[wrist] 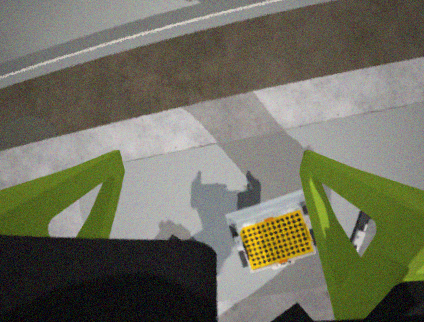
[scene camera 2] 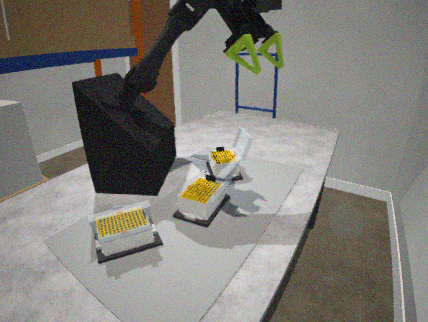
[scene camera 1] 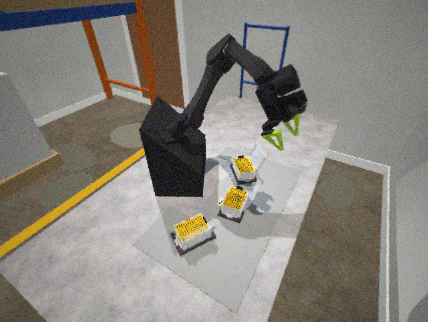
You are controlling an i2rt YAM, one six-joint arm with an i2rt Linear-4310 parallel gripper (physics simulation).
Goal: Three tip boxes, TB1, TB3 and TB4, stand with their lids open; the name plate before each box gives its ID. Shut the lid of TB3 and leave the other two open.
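Where they show: gripper, between the fingertips: (wrist: 212,160) (scene camera 2: 271,70) (scene camera 1: 289,142); arm's base, origin of its link: (scene camera 2: 121,102) (scene camera 1: 172,133).
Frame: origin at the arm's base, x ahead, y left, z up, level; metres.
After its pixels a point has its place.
Observation:
Three tip boxes with yellow racks stand with lids open. The near box (scene camera 1: 192,229) (scene camera 2: 122,222) @(y -0.211, x 0.373, z -0.158 m) is at the front left; a sliver shows through the right finger in the wrist view. The middle box (scene camera 1: 234,199) @(y 0.035, x 0.332, z -0.215 m) (scene camera 2: 201,192) @(y 0.035, x 0.337, z -0.216 m) (wrist: 277,241) @(y 0.042, x 0.327, z -0.216 m) has its clear lid (wrist: 265,206) @(y 0.072, x 0.407, z -0.130 m) raised toward the table's right edge. The far box (scene camera 1: 244,166) @(y 0.244, x 0.236, z -0.214 m) (scene camera 2: 222,156) @(y 0.256, x 0.219, z -0.216 m) has its lid (scene camera 1: 257,156) @(y 0.315, x 0.263, z -0.177 m) (scene camera 2: 243,143) @(y 0.313, x 0.269, z -0.170 m) standing up. Name plates are too small or hidden to read. My gripper (scene camera 1: 289,142) @(y 0.123, x 0.476, z 0.103 m) (scene camera 2: 269,69) @(y 0.123, x 0.476, z 0.103 m) (wrist: 212,160) @(y 0.123, x 0.476, z 0.103 m) is open and empty, high above and beyond the boxes.
The boxes stand on a grey mat (scene camera 1: 225,280) @(y -0.232, x 0.502, z -0.273 m) (scene camera 2: 175,280) @(y -0.176, x 0.474, z -0.273 m) on the marbled table (scene camera 1: 90,250) @(y -0.485, x 0.044, z -0.276 m) (scene camera 2: 300,145) @(y 0.714, x 0.327, z -0.276 m). The black robot base (scene camera 1: 175,165) @(y -0.078, x 0.096, z -0.081 m) (scene camera 2: 120,145) @(y -0.069, x 0.105, z -0.105 m) stands left of the boxes. A blue frame (scene camera 1: 266,26) (scene camera 2: 256,108) stands behind the table. The middle and far boxes are close together.

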